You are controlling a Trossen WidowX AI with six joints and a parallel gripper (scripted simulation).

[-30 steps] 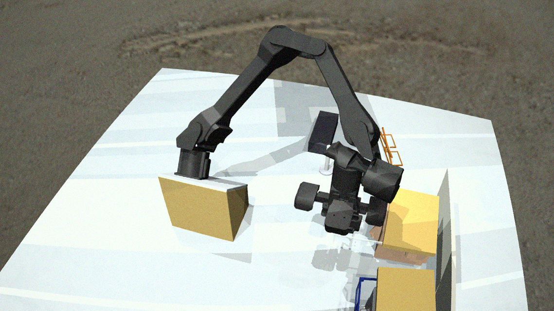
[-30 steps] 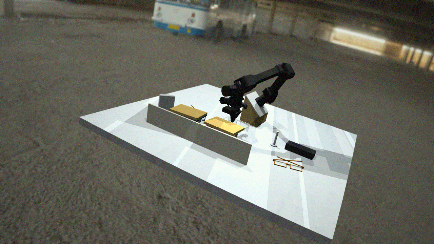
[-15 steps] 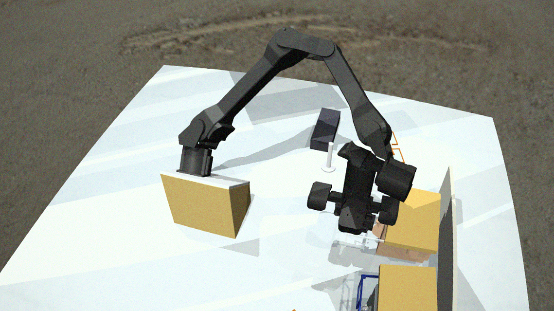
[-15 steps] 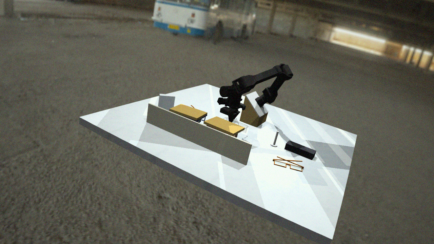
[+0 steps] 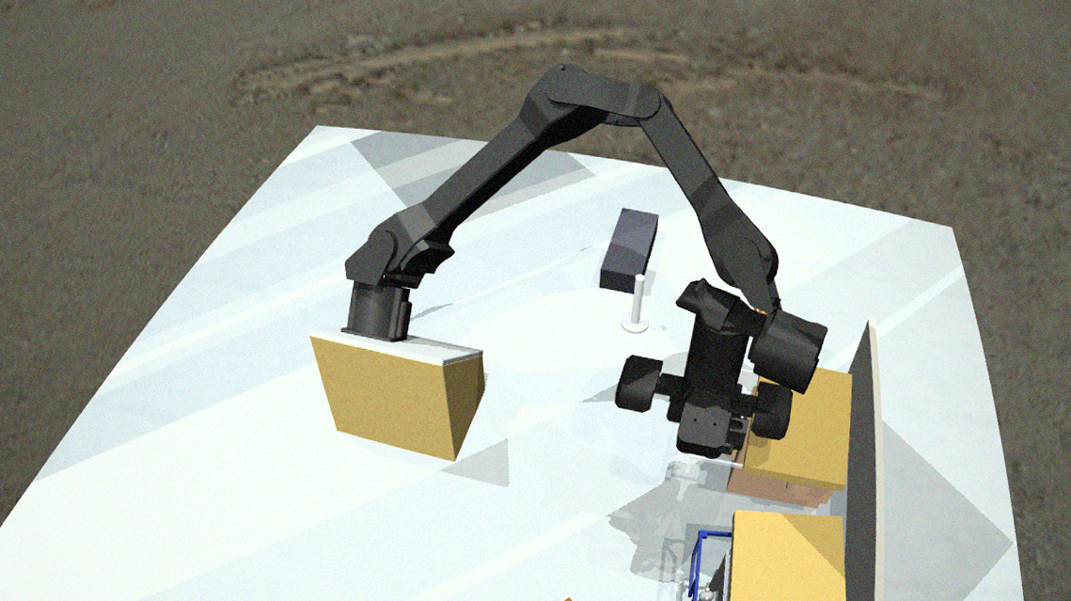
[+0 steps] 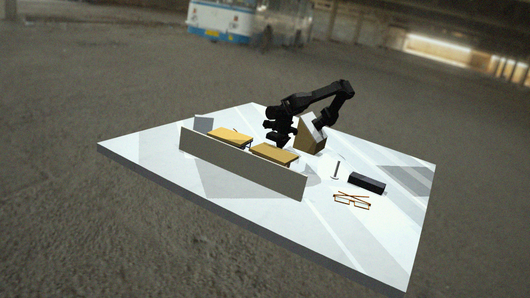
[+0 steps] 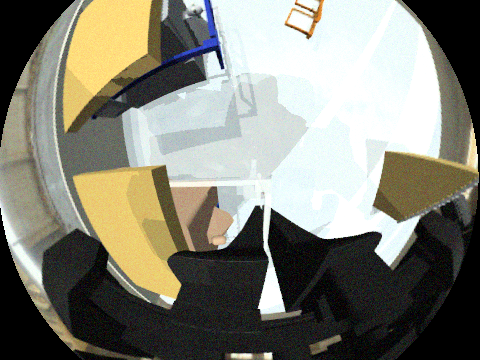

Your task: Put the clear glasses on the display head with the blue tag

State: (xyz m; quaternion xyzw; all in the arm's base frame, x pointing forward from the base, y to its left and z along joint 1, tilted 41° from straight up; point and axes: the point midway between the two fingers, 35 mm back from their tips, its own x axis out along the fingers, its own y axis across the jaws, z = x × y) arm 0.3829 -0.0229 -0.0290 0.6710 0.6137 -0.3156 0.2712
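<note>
Right now the skin-coloured display head is 90 mm ahead of my gripper tip, 30 mm to the left of it and 10 mm below it. Also, from my gripper tip: post (100 mm behind, 250 mm to the left, 40 mm below); then long upright wall (210 mm ahead, 90 mm to the right, 10 mm below); then grey display head (80 mm ahead, 190 mm to the right, 10 mm below).
</note>
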